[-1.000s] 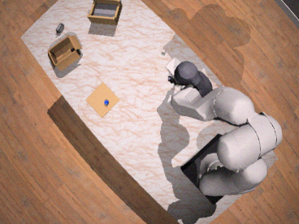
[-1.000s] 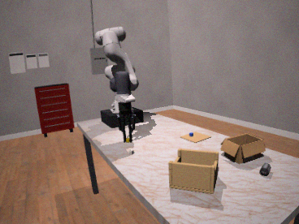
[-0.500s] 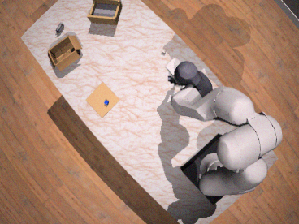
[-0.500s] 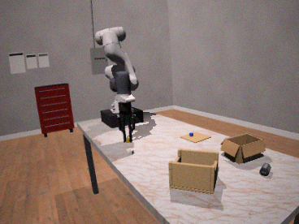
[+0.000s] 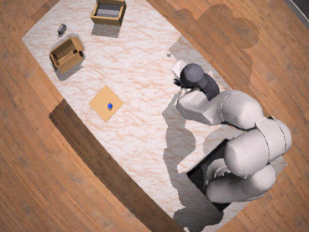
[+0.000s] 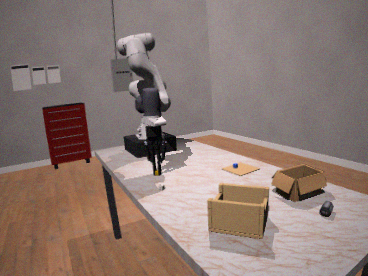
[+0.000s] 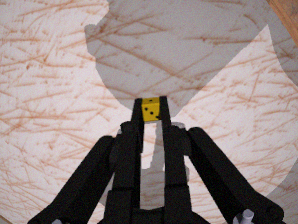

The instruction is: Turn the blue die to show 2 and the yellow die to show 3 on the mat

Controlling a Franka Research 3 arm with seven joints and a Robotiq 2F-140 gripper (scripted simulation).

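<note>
Now: the yellow die 2 cm below my hand. The rest, counted from my hand: white die 18 cm ahead, 6 cm to the right, 2 cm below; then blue die 18 cm ahead, 36 cm to the left, 2 cm below; then tan mat 21 cm ahead, 37 cm to the left, 3 cm below.
</note>
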